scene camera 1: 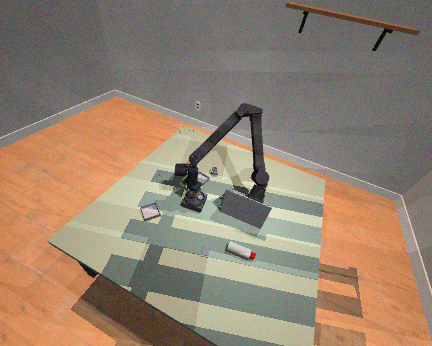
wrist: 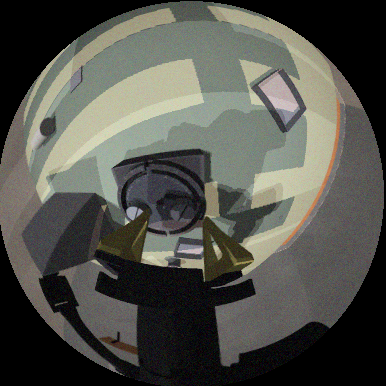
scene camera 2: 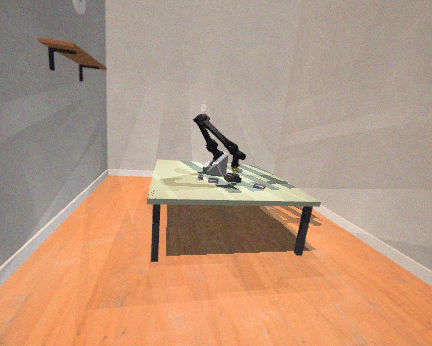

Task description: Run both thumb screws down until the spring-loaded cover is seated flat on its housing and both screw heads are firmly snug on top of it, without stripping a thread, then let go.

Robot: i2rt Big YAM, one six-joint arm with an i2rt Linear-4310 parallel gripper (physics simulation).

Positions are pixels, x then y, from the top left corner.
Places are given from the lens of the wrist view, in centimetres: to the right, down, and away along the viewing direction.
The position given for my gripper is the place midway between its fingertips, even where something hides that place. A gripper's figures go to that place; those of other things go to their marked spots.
my gripper [wrist: 176,215]: -2, 3, 13
round dark cover [wrist: 156,189]: -4, 0, 13
